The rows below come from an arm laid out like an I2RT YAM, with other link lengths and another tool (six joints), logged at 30 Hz.
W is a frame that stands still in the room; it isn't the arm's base.
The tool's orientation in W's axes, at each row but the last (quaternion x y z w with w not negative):
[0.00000 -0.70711 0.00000 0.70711]
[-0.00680 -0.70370 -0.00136 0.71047]
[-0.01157 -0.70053 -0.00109 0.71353]
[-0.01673 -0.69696 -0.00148 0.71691]
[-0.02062 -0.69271 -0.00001 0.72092]
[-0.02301 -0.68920 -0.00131 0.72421]
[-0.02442 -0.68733 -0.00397 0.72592]
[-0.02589 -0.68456 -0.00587 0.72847]
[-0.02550 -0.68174 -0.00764 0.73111]
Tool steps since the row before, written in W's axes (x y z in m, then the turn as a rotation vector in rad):
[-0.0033 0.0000 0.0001 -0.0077 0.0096 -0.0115]
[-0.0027 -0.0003 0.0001 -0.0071 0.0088 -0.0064]
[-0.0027 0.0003 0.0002 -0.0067 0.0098 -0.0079]
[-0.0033 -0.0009 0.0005 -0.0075 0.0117 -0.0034]
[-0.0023 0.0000 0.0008 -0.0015 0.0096 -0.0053]
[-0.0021 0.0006 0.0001 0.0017 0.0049 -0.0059]
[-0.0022 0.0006 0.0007 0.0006 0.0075 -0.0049]
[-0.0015 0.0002 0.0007 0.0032 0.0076 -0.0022]
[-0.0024 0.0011 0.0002 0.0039 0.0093 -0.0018]
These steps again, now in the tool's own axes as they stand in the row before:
[0.0001 0.0000 0.0033 -0.0115 0.0096 0.0077]
[0.0001 -0.0003 0.0027 -0.0064 0.0088 0.0071]
[0.0002 0.0002 0.0027 -0.0079 0.0098 0.0067]
[0.0004 -0.0010 0.0033 -0.0034 0.0116 0.0077]
[0.0007 -0.0001 0.0023 -0.0051 0.0097 0.0016]
[0.0000 0.0005 0.0021 -0.0057 0.0051 -0.0018]
[0.0006 0.0005 0.0023 -0.0046 0.0077 -0.0006]
[0.0006 0.0001 0.0015 -0.0018 0.0078 -0.0030]
[0.0001 0.0010 0.0025 -0.0013 0.0095 -0.0036]

